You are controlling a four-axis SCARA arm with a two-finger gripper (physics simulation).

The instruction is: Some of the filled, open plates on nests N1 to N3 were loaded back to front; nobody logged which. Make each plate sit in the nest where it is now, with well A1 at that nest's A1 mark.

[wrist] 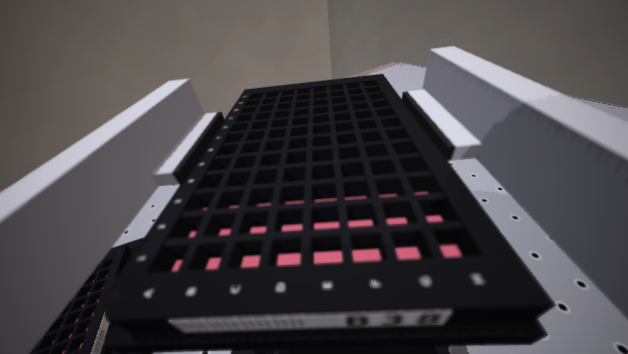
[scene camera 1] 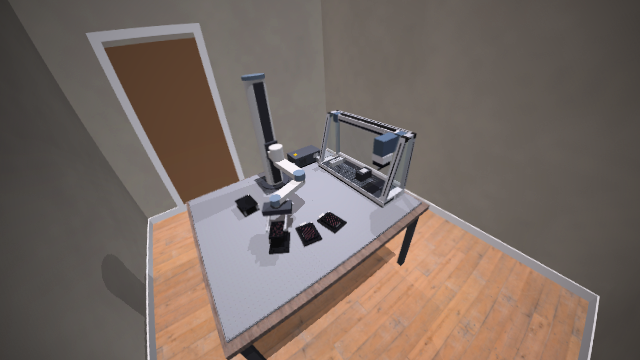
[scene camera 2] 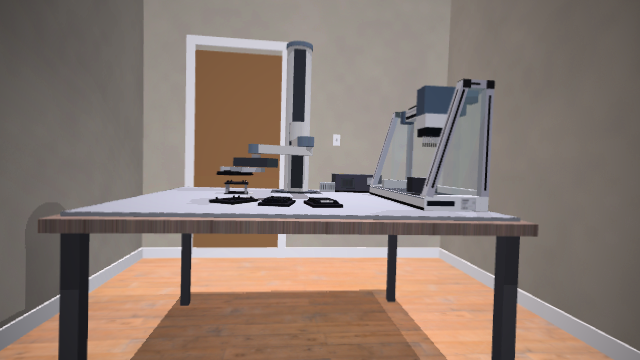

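Observation:
A filled black plate [scene camera 1: 276, 229] [scene camera 2: 235, 173] [wrist: 320, 172] is held level between my gripper's fingers [scene camera 1: 278, 225] [wrist: 316, 137]. In the wrist view its barcode label and letters A to H face the camera, with A at the left; pink liquid shows in the near wells. My gripper is shut on this plate, above the leftmost nest [scene camera 1: 279, 245] [scene camera 2: 233, 200], with a gap below it. Two more filled plates sit in nests to the right: the middle plate [scene camera 1: 308, 233] [scene camera 2: 276, 201] and the right plate [scene camera 1: 332, 221] [scene camera 2: 323, 202]. Nest numbers and A1 marks are too small to read.
A raised black stand [scene camera 1: 247, 204] [scene camera 2: 236, 183] is behind and left of the nests. The arm's column [scene camera 1: 262, 115] [scene camera 2: 299, 85] rises at the back. A framed liquid handler [scene camera 1: 414, 145] [scene camera 2: 488, 145] stands at the right. A dark box [scene camera 1: 304, 156] [scene camera 2: 356, 182] is behind.

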